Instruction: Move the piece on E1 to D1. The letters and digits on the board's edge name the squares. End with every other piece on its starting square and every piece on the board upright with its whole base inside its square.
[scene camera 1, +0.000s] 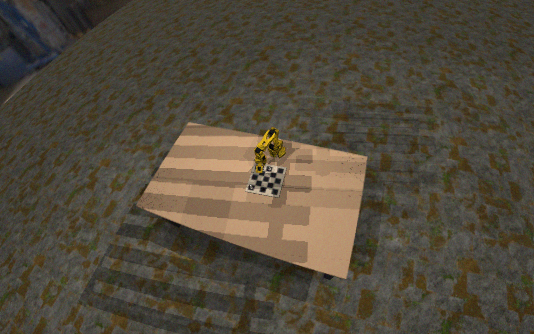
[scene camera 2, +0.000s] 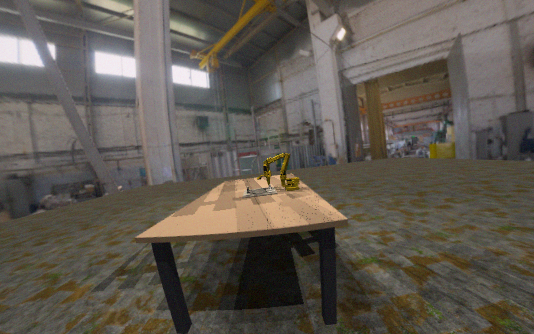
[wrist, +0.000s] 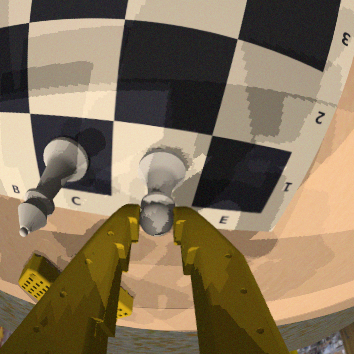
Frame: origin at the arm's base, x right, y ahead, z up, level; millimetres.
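Seen in the pictures: end effector, tool point: (scene camera 1: 263, 166) (scene camera 2: 268, 184) (wrist: 138, 218); arm's base, origin of the base link: (scene camera 1: 276, 154) (scene camera 2: 289, 189).
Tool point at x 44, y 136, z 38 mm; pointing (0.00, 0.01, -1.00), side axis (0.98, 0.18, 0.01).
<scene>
Offsets run from my tool point to a thing's top centre. Level surfaces: height alone.
A light grey pawn @(dx +5, dy +1, dz +5 mm) (wrist: 162, 170) with a round head shows in the wrist view, its base over the light D1 square. My gripper (scene camera 1: 259, 171) (scene camera 2: 270, 186) (wrist: 156, 220) is shut on the pawn, one jaw at each side of its head. The pawn looks upright; whether its base touches the board @(dx -40, dy +70, dz -32 mm) (scene camera 1: 283, 181) (scene camera 2: 260, 193) (wrist: 281, 194) cannot be told. The dark E1 square, to the right in the wrist view, shows bare. A grey piece with a pointed top @(dx -36, dy -7, dz +12 mm) (scene camera 1: 270, 169) (wrist: 66, 159) stands on C1, left of the pawn in the wrist view.
Another small piece @(dx +29, dy +154, dz +0 mm) (scene camera 1: 251, 187) stands at the board's lower left corner in scene camera 1. The yellow arm's base (scene camera 1: 278, 149) (scene camera 2: 292, 184) stands on the wooden table @(dz -38 mm) (scene camera 1: 220, 200) (scene camera 2: 240, 220), beyond the board's row 1 edge. Patchy shadows cross the board and table.
</scene>
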